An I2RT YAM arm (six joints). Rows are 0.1 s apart.
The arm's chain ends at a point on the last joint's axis. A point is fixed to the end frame.
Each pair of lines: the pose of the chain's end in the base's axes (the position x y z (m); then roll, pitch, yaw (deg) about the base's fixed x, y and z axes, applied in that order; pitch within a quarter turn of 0, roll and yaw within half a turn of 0), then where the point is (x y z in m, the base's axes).
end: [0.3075, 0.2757, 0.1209, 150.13, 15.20, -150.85]
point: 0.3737 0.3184 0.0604
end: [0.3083, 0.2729, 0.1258, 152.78, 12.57, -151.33]
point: 0.3741 0.3104 0.0616
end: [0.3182, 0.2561, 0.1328, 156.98, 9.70, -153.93]
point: 0.3852 0.2839 0.0650
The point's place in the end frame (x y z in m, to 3 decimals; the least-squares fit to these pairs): -0.060 -0.035 0.071
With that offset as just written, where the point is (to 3 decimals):
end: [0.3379, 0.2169, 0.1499, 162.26, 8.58, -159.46]
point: 0.409 0.231 0.081
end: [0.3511, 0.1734, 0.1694, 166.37, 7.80, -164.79]
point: 0.423 0.175 0.101
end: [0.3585, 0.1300, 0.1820, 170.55, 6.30, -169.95]
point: 0.429 0.119 0.113
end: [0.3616, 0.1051, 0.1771, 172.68, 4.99, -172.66]
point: 0.431 0.088 0.108
